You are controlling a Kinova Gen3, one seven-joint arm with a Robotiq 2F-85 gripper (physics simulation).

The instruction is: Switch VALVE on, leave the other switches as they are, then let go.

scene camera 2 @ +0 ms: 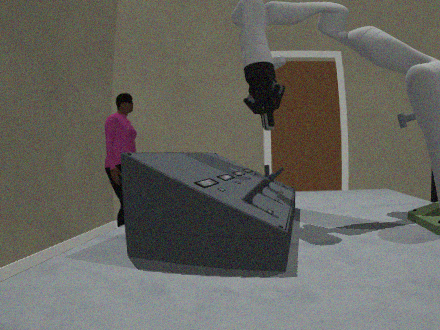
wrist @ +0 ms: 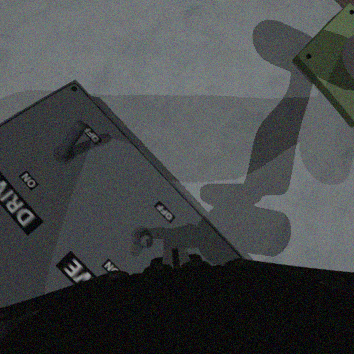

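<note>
The dark sloped console stands on the table. In the wrist view, a partly covered label ending in "VE" lies near the lower edge, with an OFF tag and a partly covered ON tag. A lever beside these tags is seen nearly end-on, in shadow; its exact tilt is hard to tell. The DRIVE lever is farther up and left. My gripper is shut and empty, above the console's levers and apart from them in the scene view.
In the scene view, an upright lever and a slanted lever rise from the console. A green block-like base lies to the right. A person in pink stands behind the console, left of a brown door.
</note>
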